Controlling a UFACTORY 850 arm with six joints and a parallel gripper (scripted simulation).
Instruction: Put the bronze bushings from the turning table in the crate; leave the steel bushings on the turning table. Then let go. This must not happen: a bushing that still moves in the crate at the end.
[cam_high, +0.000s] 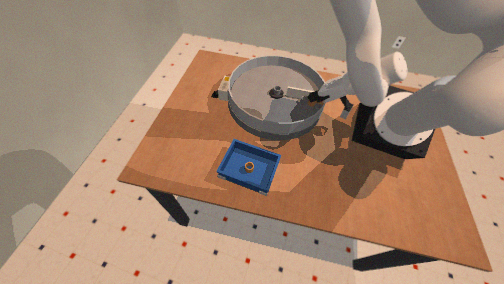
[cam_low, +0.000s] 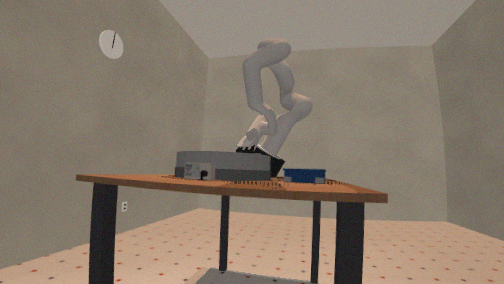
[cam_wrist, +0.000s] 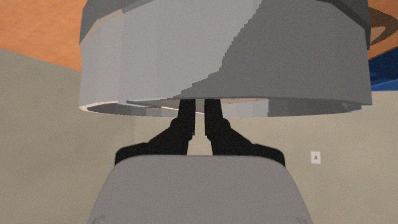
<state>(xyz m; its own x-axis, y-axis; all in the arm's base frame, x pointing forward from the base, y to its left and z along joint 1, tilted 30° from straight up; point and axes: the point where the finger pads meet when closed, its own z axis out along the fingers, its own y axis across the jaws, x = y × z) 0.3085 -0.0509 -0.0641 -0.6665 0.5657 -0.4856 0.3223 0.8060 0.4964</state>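
The blue crate is 17 cm ahead of my hand, 34 cm to the left of it and 8 cm below it. From my hand the other things lie so: grey turning table 16 cm ahead, 2 cm to the right, 5 cm below.
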